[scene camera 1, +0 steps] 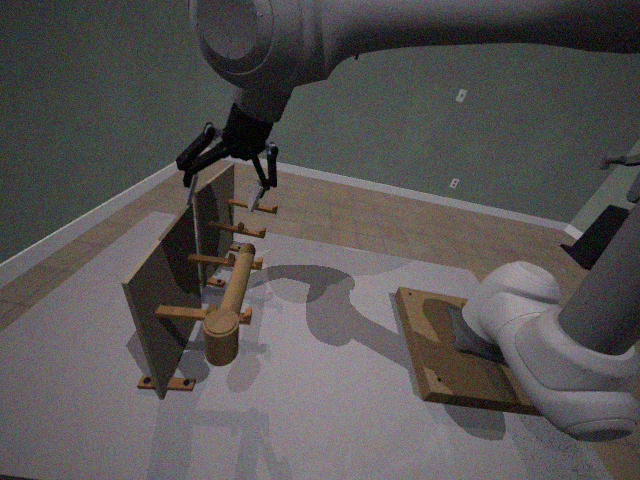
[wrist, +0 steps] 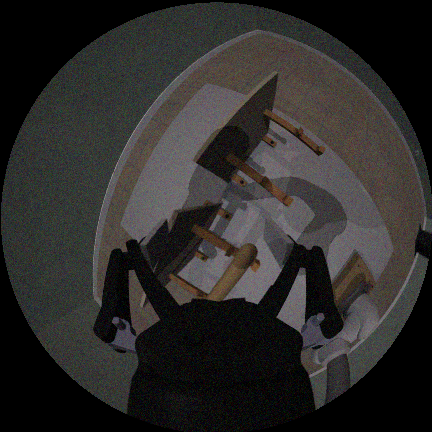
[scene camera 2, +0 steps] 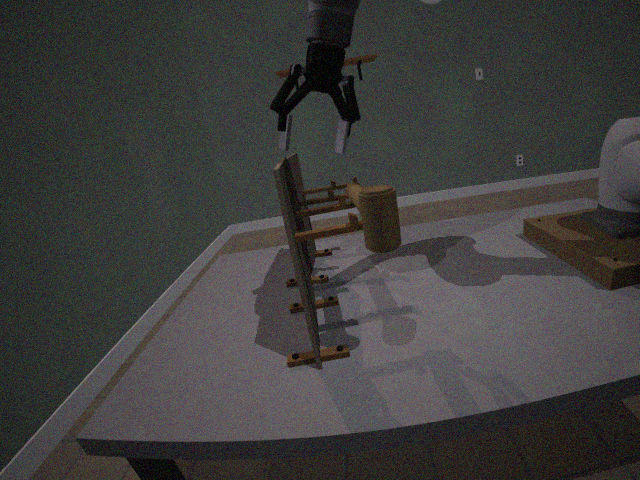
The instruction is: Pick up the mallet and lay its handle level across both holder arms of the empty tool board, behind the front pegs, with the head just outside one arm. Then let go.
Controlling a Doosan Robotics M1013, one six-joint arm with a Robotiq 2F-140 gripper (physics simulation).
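Seen in the pictures: gripper, fingertip midpoint: [scene camera 1: 221,204] [wrist: 215,228] [scene camera 2: 312,150]; arm's base at its link origin: [scene camera 1: 477,335] [wrist: 352,299] [scene camera 2: 627,224].
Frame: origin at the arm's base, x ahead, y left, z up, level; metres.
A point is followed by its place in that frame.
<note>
The wooden mallet [scene camera 1: 238,286] @[y 0.308, x 0.644, z 0.215 m] [scene camera 2: 379,219] @[y 0.429, x 0.619, z 0.204 m] [wrist: 235,275] @[y 0.229, x 0.670, z 0.216 m] lies with its handle across both holder arms of the near tool board [scene camera 1: 168,279] @[y 0.334, x 0.773, z 0.201 m] [scene camera 2: 294,232] @[y 0.387, x 0.756, z 0.185 m]. Its head hangs just outside the near arm in scene camera 1. In the wrist view the head is hidden behind the gripper body. The empty tool board [scene camera 1: 222,201] @[y -0.019, x 0.877, z 0.184 m] [wrist: 252,117] @[y -0.016, x 0.876, z 0.197 m] stands beyond it, with two bare holder arms [scene camera 1: 253,206] [wrist: 260,180] @[y 0.069, x 0.774, z 0.167 m] that carry pegs. My gripper [scene camera 1: 222,204] @[y 0.169, x 0.764, z 0.290 m] [scene camera 2: 311,147] @[y 0.169, x 0.764, z 0.290 m] [wrist: 215,228] @[y 0.169, x 0.764, z 0.290 m] is open and empty, above the boards and apart from the mallet.
Both boards stand upright on wooden feet [scene camera 1: 180,383] @[y 0.397, x 0.728, z -0.036 m] [scene camera 2: 333,353] @[y 0.403, x 0.727, z -0.036 m] on the white table [scene camera 1: 310,428] @[y 0.383, x 0.432, z -0.048 m] [scene camera 2: 206,397] @[y 0.519, x 0.926, z -0.048 m]. The arm's base stands on a wooden plate [scene camera 1: 465,395] @[y 0.217, x 0.088, z -0.001 m] [scene camera 2: 573,258] @[y 0.116, x 0.202, z -0.027 m] at the right. The green wall [scene camera 1: 387,129] rises behind.
</note>
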